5 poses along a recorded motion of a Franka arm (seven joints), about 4.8 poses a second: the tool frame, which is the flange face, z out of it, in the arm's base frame.
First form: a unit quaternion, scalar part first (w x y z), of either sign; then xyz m.
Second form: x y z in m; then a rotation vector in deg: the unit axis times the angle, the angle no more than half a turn. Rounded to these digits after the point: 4 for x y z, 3 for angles.
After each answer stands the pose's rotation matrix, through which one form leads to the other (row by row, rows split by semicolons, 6 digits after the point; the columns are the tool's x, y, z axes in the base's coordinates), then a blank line. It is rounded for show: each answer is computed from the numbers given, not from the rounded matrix.
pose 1, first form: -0.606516 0.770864 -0.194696 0.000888 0.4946 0.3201 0.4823
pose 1, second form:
0.4946 0.3201 0.4823 -102.117 25.792 -0.118
0.924185 -0.299091 0.237541; -0.301245 -0.188464 0.934737; -0.234803 -0.935428 -0.264275

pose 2, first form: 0.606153 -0.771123 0.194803 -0.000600 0.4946 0.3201 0.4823
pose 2, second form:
0.4946 0.3201 0.4823 -102.167 25.810 -0.079
0.924103 -0.299707 0.237086; -0.301161 -0.189261 0.934603; -0.235235 -0.935070 -0.265157

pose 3, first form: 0.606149 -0.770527 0.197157 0.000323 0.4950 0.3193 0.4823
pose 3, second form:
0.4950 0.3193 0.4823 -102.088 26.122 0.043
0.922258 -0.304221 0.238515; -0.303438 -0.187425 0.934236; -0.239511 -0.933981 -0.265166

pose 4, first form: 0.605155 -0.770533 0.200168 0.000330 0.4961 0.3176 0.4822
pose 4, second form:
0.4961 0.3176 0.4822 -102.130 26.531 0.044
0.919865 -0.308871 0.241757; -0.308072 -0.187441 0.932715; -0.242774 -0.932451 -0.267575

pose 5, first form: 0.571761 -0.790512 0.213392 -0.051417 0.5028 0.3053 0.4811
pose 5, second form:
0.5028 0.3053 0.4811 -106.235 28.677 -6.910
0.903640 -0.278581 0.325310; -0.396174 -0.255106 0.882024; -0.162727 -0.925912 -0.340891

